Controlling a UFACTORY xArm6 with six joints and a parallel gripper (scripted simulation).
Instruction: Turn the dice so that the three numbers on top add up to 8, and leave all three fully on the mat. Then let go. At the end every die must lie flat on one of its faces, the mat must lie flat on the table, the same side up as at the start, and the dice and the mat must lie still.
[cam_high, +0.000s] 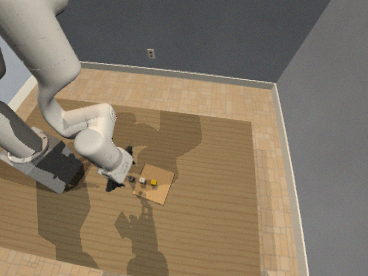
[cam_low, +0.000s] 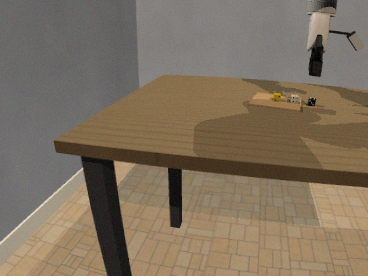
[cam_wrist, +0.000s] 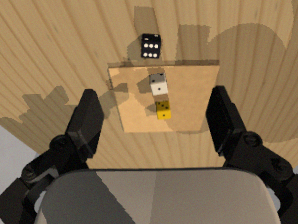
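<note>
My hand is 9 cm above the black die. The rest, counted from my hand: tan mat (10 cm ahead, 1 cm to the left, 10 cm below); white die (5 cm ahead, 1 cm to the left, 9 cm below); yellow die (10 cm ahead, 1 cm to the left, 9 cm below).
</note>
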